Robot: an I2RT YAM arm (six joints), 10 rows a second.
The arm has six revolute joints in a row. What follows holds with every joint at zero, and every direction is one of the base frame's.
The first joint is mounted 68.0 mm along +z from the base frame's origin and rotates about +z.
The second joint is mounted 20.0 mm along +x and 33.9 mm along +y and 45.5 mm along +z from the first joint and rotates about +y.
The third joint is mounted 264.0 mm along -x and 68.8 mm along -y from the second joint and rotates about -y.
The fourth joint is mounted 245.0 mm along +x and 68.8 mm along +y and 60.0 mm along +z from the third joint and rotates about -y.
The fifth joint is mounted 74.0 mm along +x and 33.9 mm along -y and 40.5 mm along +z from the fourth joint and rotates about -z.
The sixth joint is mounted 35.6 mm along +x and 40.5 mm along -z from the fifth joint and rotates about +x.
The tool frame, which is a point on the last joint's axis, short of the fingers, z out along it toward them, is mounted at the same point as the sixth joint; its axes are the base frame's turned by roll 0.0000, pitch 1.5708 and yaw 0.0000 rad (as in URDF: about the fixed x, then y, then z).
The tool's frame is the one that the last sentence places.
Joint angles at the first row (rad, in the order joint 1, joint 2, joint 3, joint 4, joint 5, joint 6):
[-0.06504 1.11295 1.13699 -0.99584 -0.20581 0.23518]
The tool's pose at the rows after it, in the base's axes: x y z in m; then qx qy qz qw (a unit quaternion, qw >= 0):
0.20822, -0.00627, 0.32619, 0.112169, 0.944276, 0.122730, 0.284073
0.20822, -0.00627, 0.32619, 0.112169, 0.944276, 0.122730, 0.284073
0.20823, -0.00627, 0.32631, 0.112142, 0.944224, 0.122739, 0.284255
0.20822, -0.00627, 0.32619, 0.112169, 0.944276, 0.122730, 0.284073
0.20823, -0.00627, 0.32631, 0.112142, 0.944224, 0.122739, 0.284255
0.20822, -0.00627, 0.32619, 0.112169, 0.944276, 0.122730, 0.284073
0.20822, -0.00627, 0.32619, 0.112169, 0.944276, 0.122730, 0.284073
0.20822, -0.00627, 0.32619, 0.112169, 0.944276, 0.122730, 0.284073
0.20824, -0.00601, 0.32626, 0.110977, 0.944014, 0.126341, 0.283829
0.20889, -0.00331, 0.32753, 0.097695, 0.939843, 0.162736, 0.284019
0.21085, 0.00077, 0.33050, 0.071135, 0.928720, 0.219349, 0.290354
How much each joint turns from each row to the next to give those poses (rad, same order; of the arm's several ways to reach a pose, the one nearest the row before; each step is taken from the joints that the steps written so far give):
[0.00001 -0.00001 -0.00038 0.00037 0.00001 0.00001]
[0.00000 0.00000 0.00000 0.00000 0.00000 0.00000]
[0.00000 0.00001 0.00039 -0.00001 0.00000 0.00000]
[0.00000 -0.00001 -0.00039 0.00001 0.00000 0.00000]
[0.00000 0.00001 0.00039 -0.00001 0.00000 0.00000]
[0.00000 -0.00001 -0.00039 0.00001 0.00000 0.00000]
[0.00000 0.00000 0.00000 0.00000 0.00000 0.00000]
[0.00000 0.00000 0.00000 0.00000 0.00000 0.00000]
[-0.00003 0.00001 0.00000 0.00038 -0.00765 -0.00003]
[0.00039 0.00002 0.00041 0.00953 -0.07705 -0.00075]
[0.00040 -0.00002 -0.00042 0.02978 -0.12321 -0.00724]

